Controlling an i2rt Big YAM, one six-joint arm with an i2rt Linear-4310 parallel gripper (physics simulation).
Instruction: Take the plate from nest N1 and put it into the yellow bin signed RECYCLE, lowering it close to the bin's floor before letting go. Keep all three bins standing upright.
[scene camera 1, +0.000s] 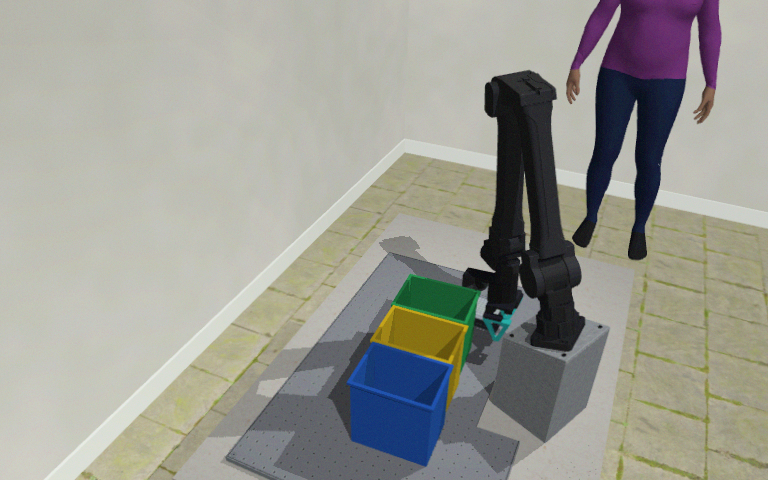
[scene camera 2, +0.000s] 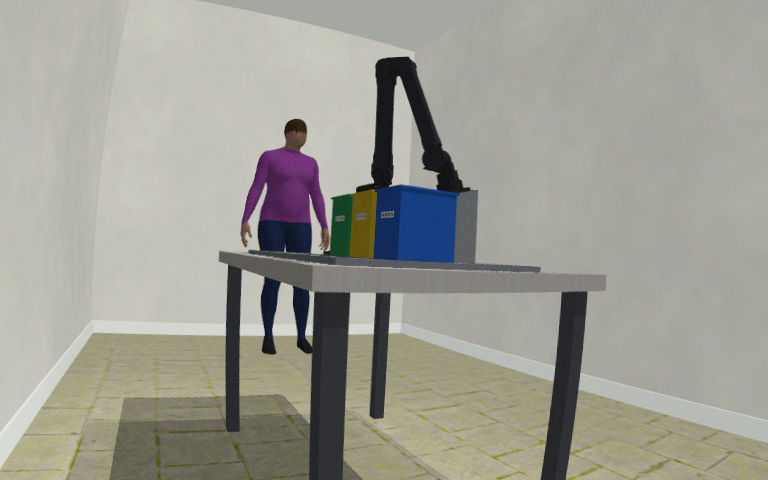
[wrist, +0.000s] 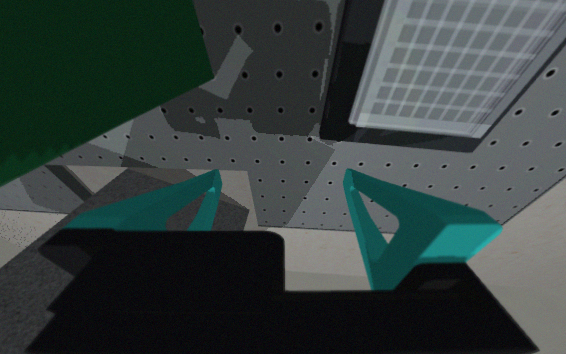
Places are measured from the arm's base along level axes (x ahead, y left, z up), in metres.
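Pixels of known places: gripper, fingertip midpoint: (scene camera 1: 501, 330) (wrist: 282, 176); arm's base, link origin: (scene camera 1: 558, 333).
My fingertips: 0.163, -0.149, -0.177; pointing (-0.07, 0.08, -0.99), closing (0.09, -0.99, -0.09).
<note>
Ahead of a thing's pixels: the offset from my fingertips to its top centre, as dx, dy, dz. "pt": to the spot under its first point. Level surfaces: height alone.
The clear gridded plate @[+0.103, -0.084, -0.012] (scene camera 1: 484, 307) (wrist: 450, 70) lies in a black nest @[pt +0.046, -0.032, -0.026] (wrist: 336, 107), partly hidden behind my arm in scene camera 1. The nest's N1 label does not show. My gripper (scene camera 1: 497, 333) (wrist: 282, 176) is open and empty, its teal fingers wide apart. It points down, low beside the green bin; in the wrist view the plate is ahead and to the right of the fingertips, apart from them. The yellow bin @[+0.105, +0.260, +0.142] (scene camera 1: 421, 333) (scene camera 2: 363, 237) stands upright between the other two; its small sign is too blurred to read.
The green bin @[+0.129, +0.130, +0.142] (scene camera 1: 436, 297) (scene camera 2: 340, 240) (wrist: 90, 65) stands upright close to my gripper. The blue bin @[+0.080, +0.389, +0.142] (scene camera 1: 390, 421) (scene camera 2: 427, 226) stands upright at the row's other end. The grey arm pedestal (scene camera 1: 526, 373) is beside the perforated board @[dz -0.038] (scene camera 1: 317, 418). A person (scene camera 1: 645, 113) (scene camera 2: 288, 186) stands beyond the table.
</note>
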